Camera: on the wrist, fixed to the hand. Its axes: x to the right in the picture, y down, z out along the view.
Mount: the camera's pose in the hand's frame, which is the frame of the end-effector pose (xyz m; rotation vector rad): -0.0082 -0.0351 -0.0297 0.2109 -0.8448 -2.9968
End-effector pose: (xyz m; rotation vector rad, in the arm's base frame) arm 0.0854 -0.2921 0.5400 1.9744 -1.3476 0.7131
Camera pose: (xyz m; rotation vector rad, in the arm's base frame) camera 0.1133 -0.2552 0.5463 1.7843 1.9434 -1.4135
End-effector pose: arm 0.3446 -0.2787 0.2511 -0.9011 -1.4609 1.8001
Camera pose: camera 0.3758 -0.2632 0.2822 1.7581 -0.8958 -0.4075
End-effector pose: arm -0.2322 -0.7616 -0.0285 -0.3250 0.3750 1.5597
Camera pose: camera -0.1977 -0.7814 -0.0530 0.1594 -0.6065 -1.3674
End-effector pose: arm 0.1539 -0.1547 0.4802 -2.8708 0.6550 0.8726
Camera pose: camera 0.1778 -0.1253 0.5076 -0.3429 -2.2457 0.5267
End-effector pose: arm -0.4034 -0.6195 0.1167 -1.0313 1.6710 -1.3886
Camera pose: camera -0.4220 -0.6034 0.1564 1.9750 1.3497 0.7573
